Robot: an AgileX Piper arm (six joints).
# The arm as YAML. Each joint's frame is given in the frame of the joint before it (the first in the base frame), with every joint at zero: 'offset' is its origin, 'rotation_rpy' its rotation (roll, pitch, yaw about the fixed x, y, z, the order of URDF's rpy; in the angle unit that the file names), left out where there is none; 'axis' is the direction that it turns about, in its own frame. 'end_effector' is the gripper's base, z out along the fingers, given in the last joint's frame.
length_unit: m
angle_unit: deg
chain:
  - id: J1
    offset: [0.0, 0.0, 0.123]
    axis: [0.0, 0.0, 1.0]
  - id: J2
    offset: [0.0, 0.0, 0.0]
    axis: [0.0, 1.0, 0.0]
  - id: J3
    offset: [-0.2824, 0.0, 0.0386]
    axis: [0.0, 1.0, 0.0]
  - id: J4
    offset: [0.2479, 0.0, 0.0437]
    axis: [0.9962, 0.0, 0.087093]
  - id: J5
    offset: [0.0, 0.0, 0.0]
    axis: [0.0, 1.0, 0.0]
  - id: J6
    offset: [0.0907, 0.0, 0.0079]
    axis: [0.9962, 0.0, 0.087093]
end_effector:
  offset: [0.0, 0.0, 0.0]
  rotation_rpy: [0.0, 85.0, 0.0]
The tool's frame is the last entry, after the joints.
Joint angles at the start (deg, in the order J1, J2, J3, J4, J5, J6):
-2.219, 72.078, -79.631, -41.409, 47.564, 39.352
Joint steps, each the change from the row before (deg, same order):
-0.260, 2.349, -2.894, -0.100, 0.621, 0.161
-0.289, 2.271, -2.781, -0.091, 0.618, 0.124
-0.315, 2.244, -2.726, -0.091, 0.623, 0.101
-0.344, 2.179, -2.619, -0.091, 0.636, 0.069
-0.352, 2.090, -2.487, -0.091, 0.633, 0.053
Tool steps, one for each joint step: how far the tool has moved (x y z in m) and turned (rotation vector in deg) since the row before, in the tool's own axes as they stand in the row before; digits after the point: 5 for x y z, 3 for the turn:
-0.00801, 0.00327, 0.00724, 0.617, -0.015, 0.464
-0.00722, 0.00311, 0.00733, 0.641, 0.019, 0.430
-0.00662, 0.00302, 0.00755, 0.671, 0.049, 0.407
-0.00589, 0.00281, 0.00765, 0.711, 0.097, 0.369
-0.00516, 0.00264, 0.00760, 0.722, 0.132, 0.337

